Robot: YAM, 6 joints.
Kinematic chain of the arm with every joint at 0, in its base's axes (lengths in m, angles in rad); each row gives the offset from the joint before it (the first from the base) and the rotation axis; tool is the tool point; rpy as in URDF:
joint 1: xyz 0 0 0.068 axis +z
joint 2: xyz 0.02 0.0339 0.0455 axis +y
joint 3: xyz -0.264 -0.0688 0 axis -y
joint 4: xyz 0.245 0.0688 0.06 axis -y
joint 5: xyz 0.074 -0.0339 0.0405 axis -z
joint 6: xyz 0.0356 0 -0.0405 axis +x
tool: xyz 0 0 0 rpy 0 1.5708 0
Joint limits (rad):
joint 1: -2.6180..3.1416
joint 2: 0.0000..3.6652
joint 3: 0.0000..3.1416
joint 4: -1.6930..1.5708
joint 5: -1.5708..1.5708
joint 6: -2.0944..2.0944
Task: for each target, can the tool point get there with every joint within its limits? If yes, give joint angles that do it. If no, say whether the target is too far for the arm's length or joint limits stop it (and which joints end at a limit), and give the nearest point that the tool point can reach.
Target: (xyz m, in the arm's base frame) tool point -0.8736 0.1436 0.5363
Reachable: no: too far | nearest point -0.5746 0.0945 0.3882 | short by 0.337 m
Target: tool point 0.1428 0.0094 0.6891
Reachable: yes | joints 0.2943 1.5854 2.6930 -0.2753 1.1447 -0.8581
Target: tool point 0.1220 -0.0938 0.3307
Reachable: yes | joints -0.5528 0.5982 0.5216 0.3388 0.4582 0.4976
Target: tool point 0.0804 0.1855 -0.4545
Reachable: no: joint limits stop it (at a limit: joint 2) | nearest point 0.0836 0.1929 -0.3783 | short by 0.077 m
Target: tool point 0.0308 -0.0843 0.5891
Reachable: yes | joints 2.0056 0.7428 2.1287 -0.9574 -0.2153 0.1531
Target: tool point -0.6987 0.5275 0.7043
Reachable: no: too far | nearest point -0.4270 0.3223 0.4691 | short by 0.414 m
